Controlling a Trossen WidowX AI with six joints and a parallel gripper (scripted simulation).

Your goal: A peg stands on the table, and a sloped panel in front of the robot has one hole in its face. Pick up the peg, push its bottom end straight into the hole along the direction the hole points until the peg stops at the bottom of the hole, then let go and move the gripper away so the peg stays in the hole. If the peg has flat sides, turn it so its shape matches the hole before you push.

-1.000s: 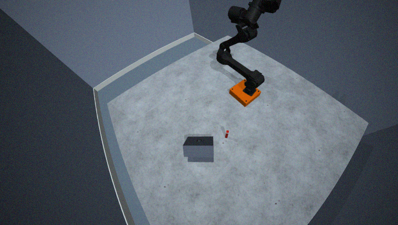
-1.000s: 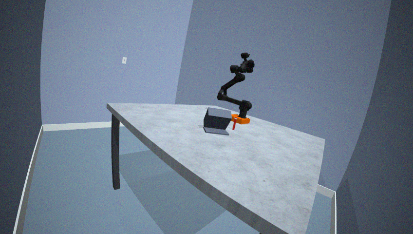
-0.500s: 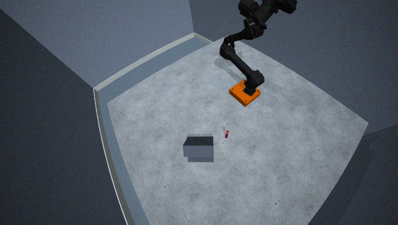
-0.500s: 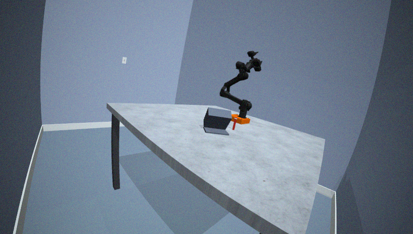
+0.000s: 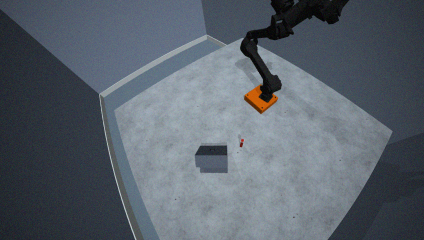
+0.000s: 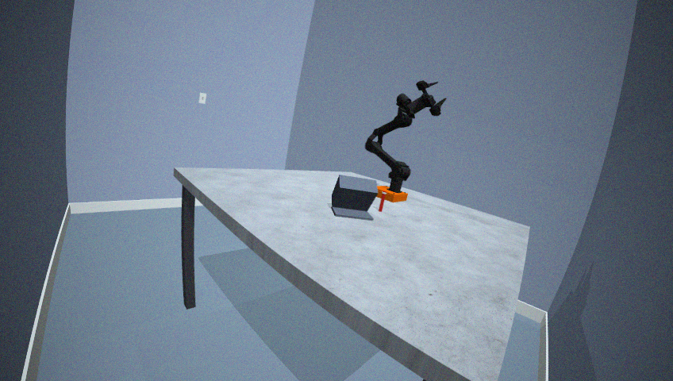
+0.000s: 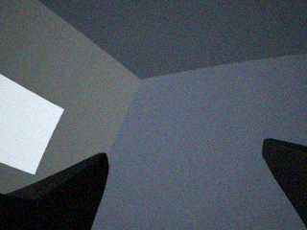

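Right now the red peg is 390 mm ahead of my gripper tip, 50 mm to the right of it and 530 mm below it. Also, from my gripper tip: grey sloped panel: 530 mm ahead, 110 mm to the right, 520 mm below.
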